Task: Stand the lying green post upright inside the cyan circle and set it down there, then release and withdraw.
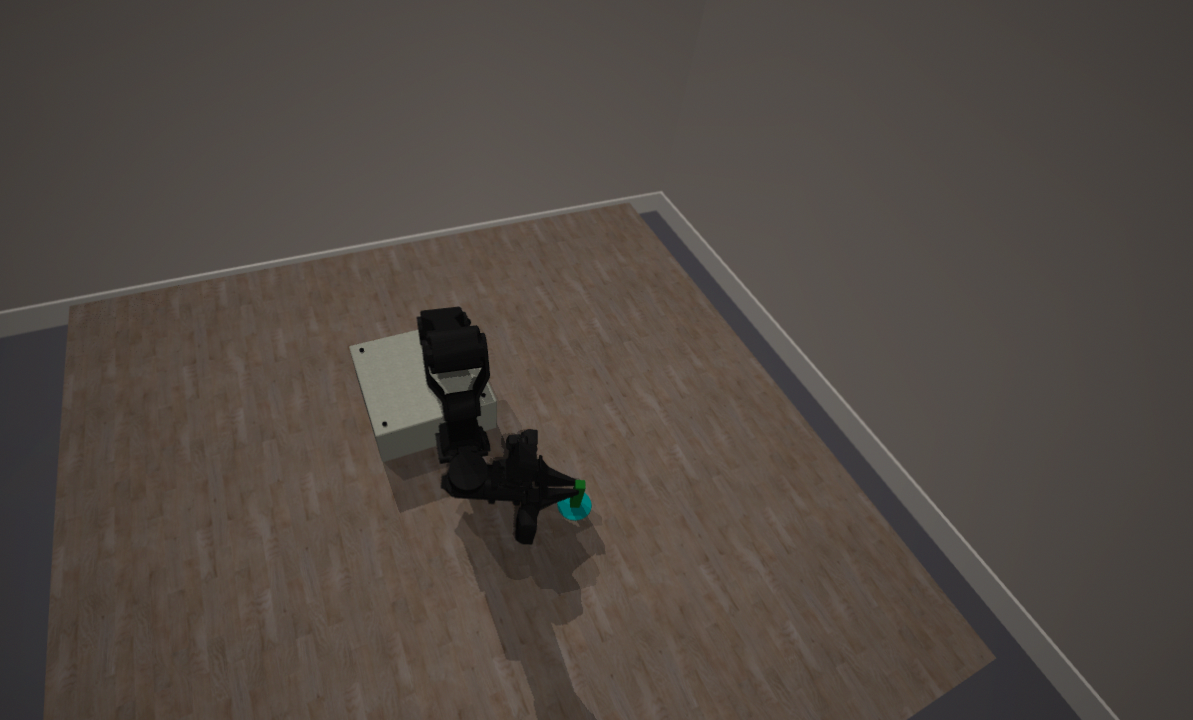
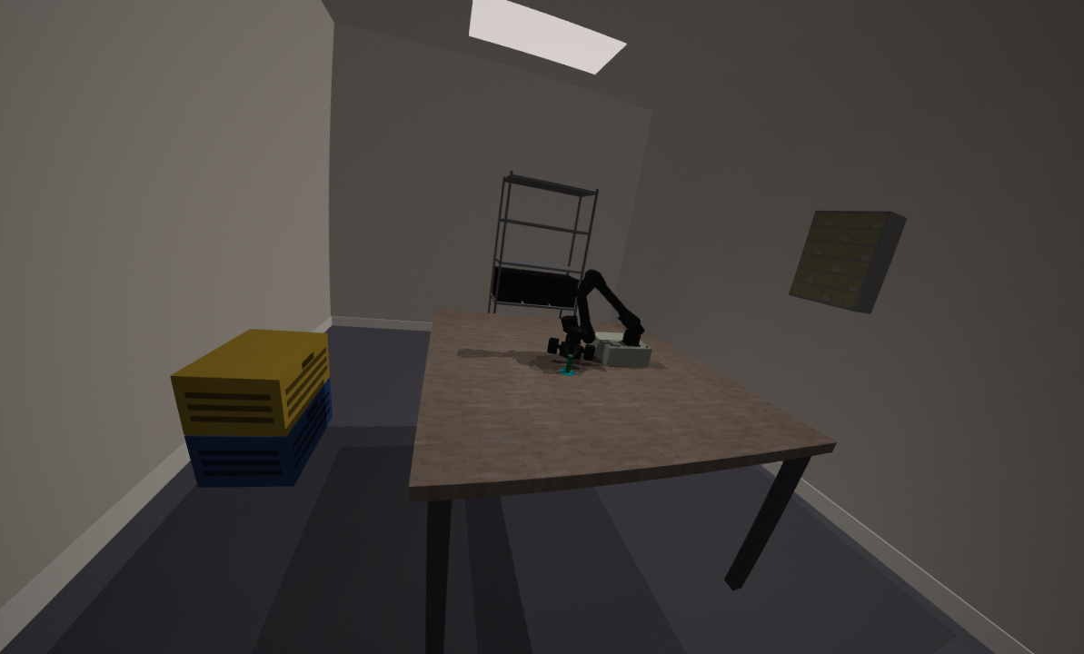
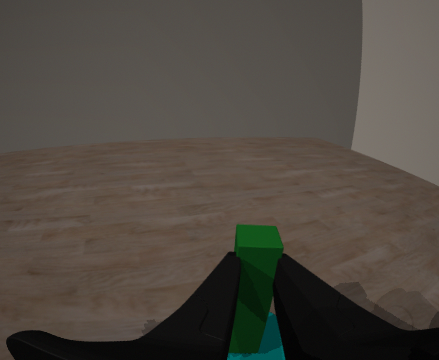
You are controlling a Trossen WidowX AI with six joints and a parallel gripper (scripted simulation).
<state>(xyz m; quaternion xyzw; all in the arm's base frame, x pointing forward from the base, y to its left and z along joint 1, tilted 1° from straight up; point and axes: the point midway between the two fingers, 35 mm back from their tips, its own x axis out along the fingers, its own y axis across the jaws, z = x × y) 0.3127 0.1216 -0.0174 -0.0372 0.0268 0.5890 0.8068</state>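
Right now my gripper tip is 20 mm above the green post. From my gripper tip the other things lie so: cyan circle: 60 mm below.
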